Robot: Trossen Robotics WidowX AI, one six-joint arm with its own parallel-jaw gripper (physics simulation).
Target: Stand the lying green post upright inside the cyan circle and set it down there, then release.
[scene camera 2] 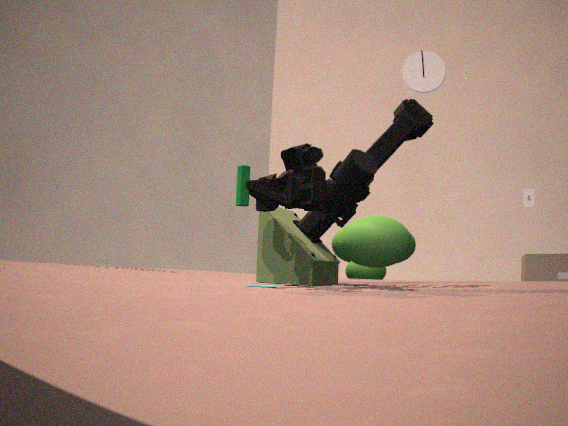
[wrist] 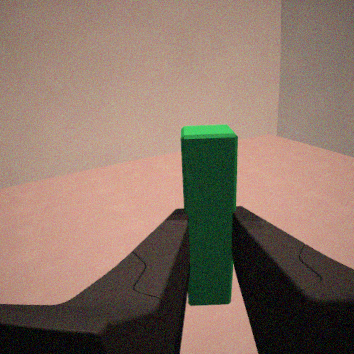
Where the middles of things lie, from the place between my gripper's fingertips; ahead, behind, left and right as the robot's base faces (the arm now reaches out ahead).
Labels:
Right now the green post (wrist: 208, 152) is right at my hand.

